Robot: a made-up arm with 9 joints. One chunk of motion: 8 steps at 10 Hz.
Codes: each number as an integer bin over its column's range. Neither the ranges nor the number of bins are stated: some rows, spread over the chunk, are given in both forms.
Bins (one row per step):
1: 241 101 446 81 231 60 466 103 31
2: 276 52 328 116 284 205 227 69 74
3: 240 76 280 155 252 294 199 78 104
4: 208 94 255 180 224 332 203 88 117
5: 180 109 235 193 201 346 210 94 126
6: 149 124 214 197 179 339 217 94 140
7: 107 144 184 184 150 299 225 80 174
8: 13 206 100 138 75 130 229 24 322
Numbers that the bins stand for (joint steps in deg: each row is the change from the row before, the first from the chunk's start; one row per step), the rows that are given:
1: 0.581 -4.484 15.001 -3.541 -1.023 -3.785 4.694 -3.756 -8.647
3: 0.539 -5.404 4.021 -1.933 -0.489 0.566 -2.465 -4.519 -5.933
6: -3.343 -3.638 -0.345 -1.021 -2.346 1.402 -1.982 -4.030 -4.595
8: -9.145 -0.621 -7.886 -2.302 -4.992 -2.483 -1.660 -6.167 2.173
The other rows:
2: 2.075 -6.287 7.195 -2.780 0.325 -1.089 -1.714 -4.794 -7.049
4: -0.826 -4.742 2.367 -1.390 -1.201 1.272 -2.358 -4.214 -5.450
5: -2.021 -4.190 1.044 -1.108 -1.786 1.532 -2.170 -4.030 -5.115
7: -5.135 -2.902 -2.329 -1.303 -3.084 0.659 -1.768 -4.458 -3.330

